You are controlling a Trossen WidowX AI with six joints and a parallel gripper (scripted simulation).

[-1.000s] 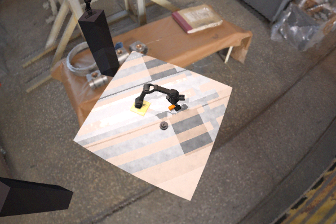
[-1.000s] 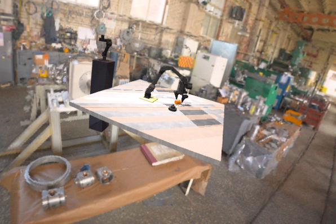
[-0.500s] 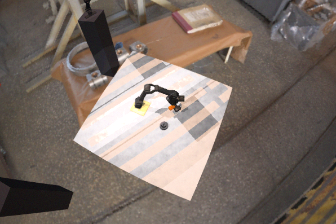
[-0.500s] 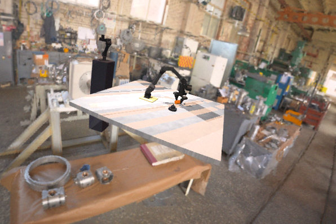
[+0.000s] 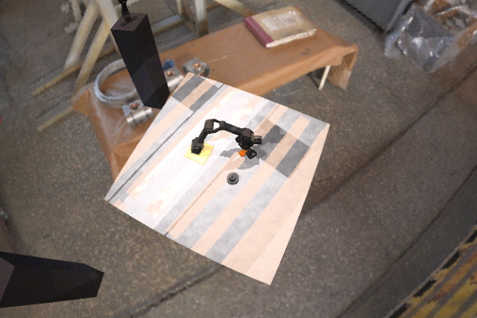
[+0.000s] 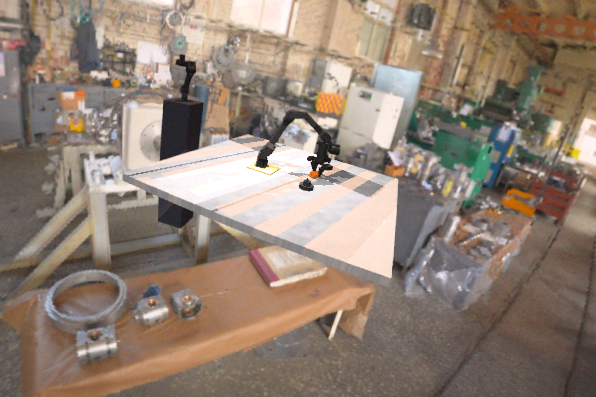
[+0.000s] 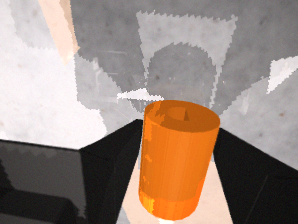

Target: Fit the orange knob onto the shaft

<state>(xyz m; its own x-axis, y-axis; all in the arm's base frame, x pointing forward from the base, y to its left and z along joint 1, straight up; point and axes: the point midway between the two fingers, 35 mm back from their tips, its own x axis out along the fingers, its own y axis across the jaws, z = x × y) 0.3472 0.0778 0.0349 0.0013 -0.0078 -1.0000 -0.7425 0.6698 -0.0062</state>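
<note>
Now: gripper tip 10 mm to the left of the orange knob, 10 mm below it and 10 mm past it. The rest, counted from my gripper tip: D-shaped shaft (220 mm to the right, 40 mm behind, 20 mm above).
</note>
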